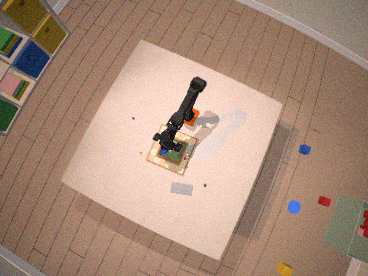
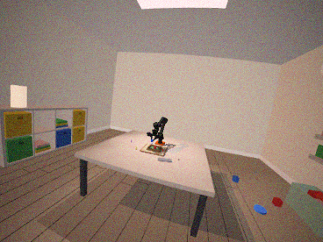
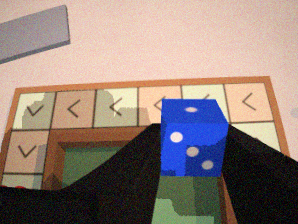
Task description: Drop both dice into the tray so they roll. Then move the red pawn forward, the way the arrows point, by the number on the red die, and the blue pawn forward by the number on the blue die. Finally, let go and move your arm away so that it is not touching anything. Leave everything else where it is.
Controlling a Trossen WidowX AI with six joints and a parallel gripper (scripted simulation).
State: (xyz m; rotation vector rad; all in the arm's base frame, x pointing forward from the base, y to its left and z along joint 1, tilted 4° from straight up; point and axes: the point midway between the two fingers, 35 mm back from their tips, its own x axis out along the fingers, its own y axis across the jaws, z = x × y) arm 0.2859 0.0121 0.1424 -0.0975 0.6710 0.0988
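Right now my gripper tip is 14 cm to the right of the red pawn, 9 cm above it and 5 cm past it. The rest, counted from my gripper tip: yellow pawn (15 cm to the right, 11 cm below, 9 cm ahead); then green tray (12 cm below, 5 cm behind, 3 cm to the left); then blue pawn (15 cm behind, 9 cm below, 6 cm to the right).
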